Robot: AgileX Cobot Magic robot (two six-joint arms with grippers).
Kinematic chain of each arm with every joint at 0, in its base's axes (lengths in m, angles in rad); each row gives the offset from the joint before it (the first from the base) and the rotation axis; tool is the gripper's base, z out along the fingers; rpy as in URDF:
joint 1: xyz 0 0 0.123 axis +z
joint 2: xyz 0 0 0 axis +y
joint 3: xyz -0.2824 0 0.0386 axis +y
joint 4: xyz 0.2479 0 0.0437 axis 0.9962 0 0.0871
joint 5: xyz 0 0 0 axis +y
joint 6: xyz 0.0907 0 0.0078 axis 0.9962 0 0.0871
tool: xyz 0 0 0 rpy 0 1.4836 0
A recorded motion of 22 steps. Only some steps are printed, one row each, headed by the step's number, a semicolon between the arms.
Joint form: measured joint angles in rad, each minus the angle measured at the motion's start. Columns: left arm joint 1, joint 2, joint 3, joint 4, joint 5, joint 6; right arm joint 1, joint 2, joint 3, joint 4, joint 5, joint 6.
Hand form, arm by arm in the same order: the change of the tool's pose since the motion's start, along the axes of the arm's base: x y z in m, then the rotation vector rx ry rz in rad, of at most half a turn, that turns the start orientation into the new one. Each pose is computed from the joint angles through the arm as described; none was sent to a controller.
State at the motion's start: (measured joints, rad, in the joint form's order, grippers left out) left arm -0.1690 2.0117 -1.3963 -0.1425 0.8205 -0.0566; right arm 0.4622 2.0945 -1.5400 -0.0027 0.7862 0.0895
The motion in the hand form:
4: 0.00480 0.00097 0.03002 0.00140 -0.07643 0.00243; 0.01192 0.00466 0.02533 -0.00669 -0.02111 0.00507
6: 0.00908 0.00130 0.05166 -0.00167 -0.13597 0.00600; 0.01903 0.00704 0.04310 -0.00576 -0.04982 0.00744
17: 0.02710 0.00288 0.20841 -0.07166 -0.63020 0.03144; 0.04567 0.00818 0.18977 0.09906 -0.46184 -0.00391
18: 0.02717 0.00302 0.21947 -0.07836 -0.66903 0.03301; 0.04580 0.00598 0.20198 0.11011 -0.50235 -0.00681
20: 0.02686 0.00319 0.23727 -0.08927 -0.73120 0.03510; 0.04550 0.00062 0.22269 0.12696 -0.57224 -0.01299
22: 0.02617 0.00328 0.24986 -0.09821 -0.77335 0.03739; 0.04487 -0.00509 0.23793 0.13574 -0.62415 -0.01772
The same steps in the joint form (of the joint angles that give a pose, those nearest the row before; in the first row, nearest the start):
4: 0.0012 -0.0454 -0.0475 0.0211 0.0166 -0.0135; 0.0001 0.0107 -0.1228 -0.0166 0.0962 0.0007
6: 0.0021 -0.0707 -0.0906 0.0318 0.0251 -0.0215; -0.0001 0.0151 -0.1997 -0.0288 0.1425 0.0007
17: 0.0090 -0.1654 -0.4743 0.0536 0.0029 -0.0396; -0.0092 0.0157 -0.7074 -0.1110 0.2329 -0.0060
18: 0.0093 -0.1672 -0.5054 0.0536 -0.0037 -0.0397; -0.0126 0.0145 -0.7451 -0.1161 0.2300 -0.0090
20: 0.0094 -0.1684 -0.5579 0.0535 -0.0131 -0.0398; -0.0212 0.0121 -0.8084 -0.1245 0.2243 -0.0163
22: 0.0094 -0.1681 -0.5971 0.0528 -0.0174 -0.0411; -0.0306 0.0097 -0.8543 -0.1301 0.2206 -0.0257

